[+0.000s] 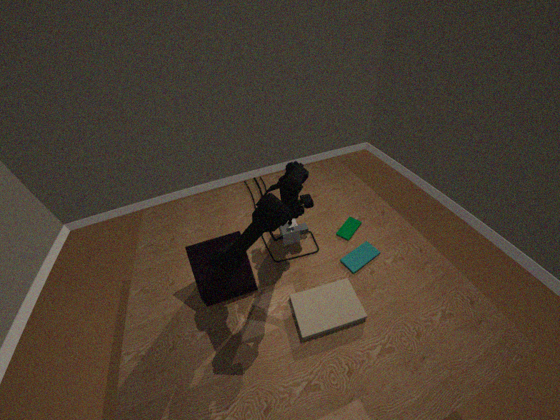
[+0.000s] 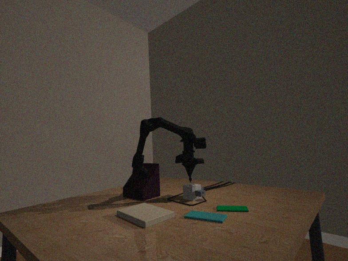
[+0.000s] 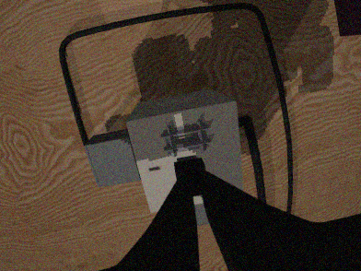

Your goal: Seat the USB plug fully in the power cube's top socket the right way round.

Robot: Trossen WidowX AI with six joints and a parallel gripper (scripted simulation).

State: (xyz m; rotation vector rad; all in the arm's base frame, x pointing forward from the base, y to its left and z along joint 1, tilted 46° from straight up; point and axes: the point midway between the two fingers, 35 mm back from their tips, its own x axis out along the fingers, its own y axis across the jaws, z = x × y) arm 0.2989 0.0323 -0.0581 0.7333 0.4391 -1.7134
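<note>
The USB plug lies 2 cm below my gripper tip. From my gripper tip the other things lie so: green flat block: 27 cm ahead, 8 cm to the right, 13 cm below; then pale flat box: 4 cm behind, 34 cm to the right, 12 cm below; then teal card: 20 cm ahead, 23 cm to the right, 13 cm below.
</note>
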